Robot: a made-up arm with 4 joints.
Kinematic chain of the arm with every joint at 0, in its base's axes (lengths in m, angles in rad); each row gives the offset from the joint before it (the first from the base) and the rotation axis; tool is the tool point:
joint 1: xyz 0 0 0.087 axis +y
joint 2: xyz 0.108 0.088 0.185 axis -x
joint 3: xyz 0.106 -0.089 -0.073 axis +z
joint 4: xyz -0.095 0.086 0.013 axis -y
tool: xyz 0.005 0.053 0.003
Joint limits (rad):
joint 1: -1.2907..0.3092
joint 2: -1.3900..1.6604
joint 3: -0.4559..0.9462
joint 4: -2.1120..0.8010
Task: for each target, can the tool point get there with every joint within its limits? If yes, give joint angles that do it. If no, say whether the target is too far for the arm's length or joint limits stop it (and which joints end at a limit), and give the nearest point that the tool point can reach.
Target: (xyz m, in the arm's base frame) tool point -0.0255 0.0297 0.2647
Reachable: yes | joints -0.6767 1.4277 0.2634 -0.8977
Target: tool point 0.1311 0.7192 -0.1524
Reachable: no: too far | nearest point 0.2214 0.1756 0.1561 | short by 0.632 m
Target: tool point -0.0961 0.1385 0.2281
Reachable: yes | joints -1.0300 -1.1272 0.4688 -0.2805
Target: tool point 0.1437 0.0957 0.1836
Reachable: yes | joints 0.0451 0.6959 -0.1027 -0.1889
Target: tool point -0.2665 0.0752 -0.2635
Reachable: no: joint limits stop it (at a limit: joint 1, joint 4) | nearest point -0.0875 0.0481 0.1614 | short by 0.462 m
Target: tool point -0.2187 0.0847 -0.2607
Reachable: no: joint limits stop it (at a limit: joint 1, joint 4) | nearest point -0.0660 0.0832 0.1537 | short by 0.442 m
